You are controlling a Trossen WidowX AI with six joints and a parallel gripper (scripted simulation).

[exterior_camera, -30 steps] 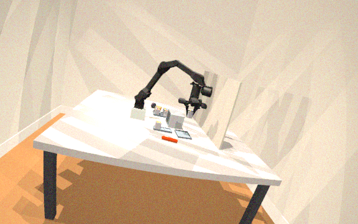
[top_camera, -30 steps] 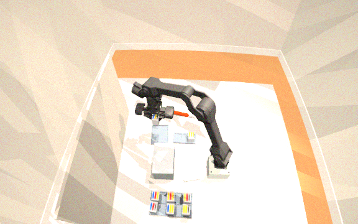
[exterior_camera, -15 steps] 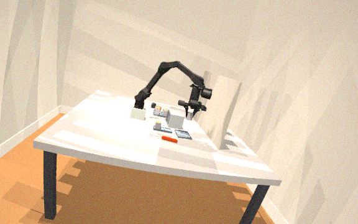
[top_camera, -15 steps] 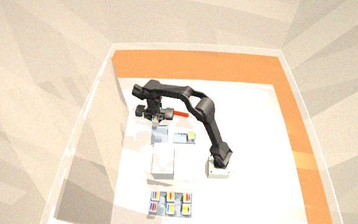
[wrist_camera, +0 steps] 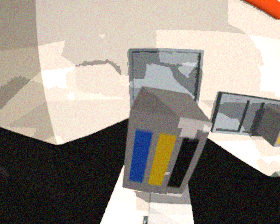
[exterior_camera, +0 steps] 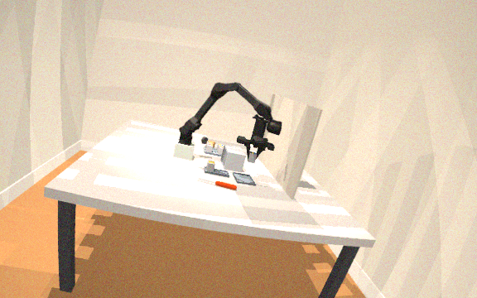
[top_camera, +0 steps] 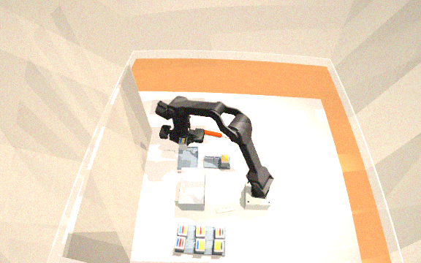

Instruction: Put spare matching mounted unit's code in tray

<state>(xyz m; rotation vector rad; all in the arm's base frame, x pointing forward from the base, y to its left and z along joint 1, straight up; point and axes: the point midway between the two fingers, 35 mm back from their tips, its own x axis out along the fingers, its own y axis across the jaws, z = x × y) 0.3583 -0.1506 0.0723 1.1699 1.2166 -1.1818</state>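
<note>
The pale-blue tray lies 10 mm behind my gripper tip and 110 mm below it. The rest, counted from my gripper tip: mounted unit 80 mm behind, 190 mm to the left, 60 mm below; grey spare 20 mm above.
</note>
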